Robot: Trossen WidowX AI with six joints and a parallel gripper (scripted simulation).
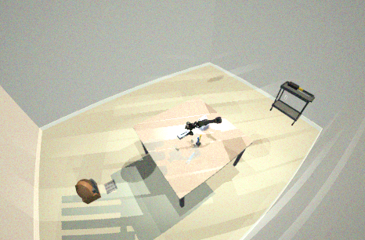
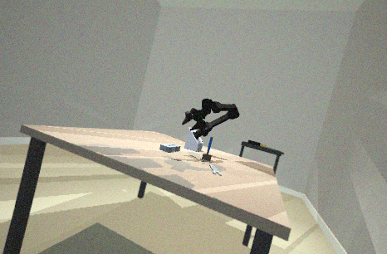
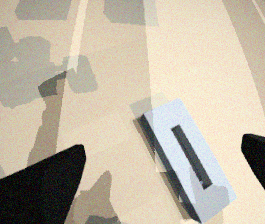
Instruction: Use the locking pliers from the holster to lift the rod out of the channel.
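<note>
The grey link bar is 100 mm behind my gripper tip, 160 mm to the left of it and 80 mm below it. From my gripper tip the other things lie so: rod: 30 mm behind, 90 mm to the right, 170 mm below; channel block: 30 mm behind, 90 mm to the right, 160 mm below; yellow handle: 120 mm behind, 160 mm to the left, 80 mm below.
</note>
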